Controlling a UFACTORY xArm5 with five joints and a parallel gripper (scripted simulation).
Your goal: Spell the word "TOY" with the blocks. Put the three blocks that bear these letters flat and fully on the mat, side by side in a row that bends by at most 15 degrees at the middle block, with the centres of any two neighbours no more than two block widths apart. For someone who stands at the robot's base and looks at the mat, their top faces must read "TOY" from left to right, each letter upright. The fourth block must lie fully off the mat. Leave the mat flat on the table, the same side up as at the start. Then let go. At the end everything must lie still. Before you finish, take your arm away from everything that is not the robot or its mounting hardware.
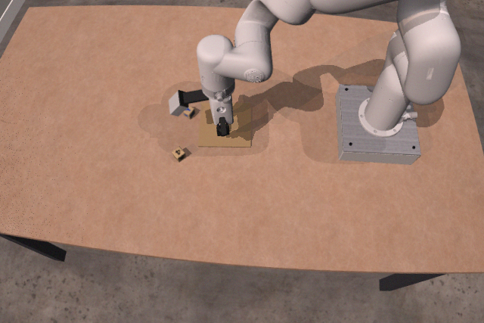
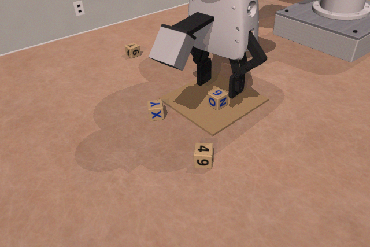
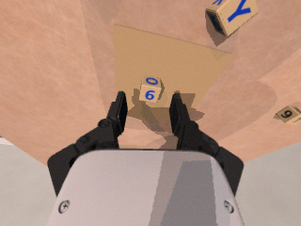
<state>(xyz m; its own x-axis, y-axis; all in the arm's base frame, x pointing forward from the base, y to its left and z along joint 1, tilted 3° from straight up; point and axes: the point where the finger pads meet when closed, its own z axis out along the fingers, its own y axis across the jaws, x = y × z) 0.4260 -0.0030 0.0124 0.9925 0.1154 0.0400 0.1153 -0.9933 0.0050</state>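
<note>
Now: the O block 4 cm below my hand. The rest, counted from my hand: tan mat (5 cm below, 2 cm to the right, 1 cm behind); then T block (28 cm to the right, 4 cm below, 2 cm behind).
</note>
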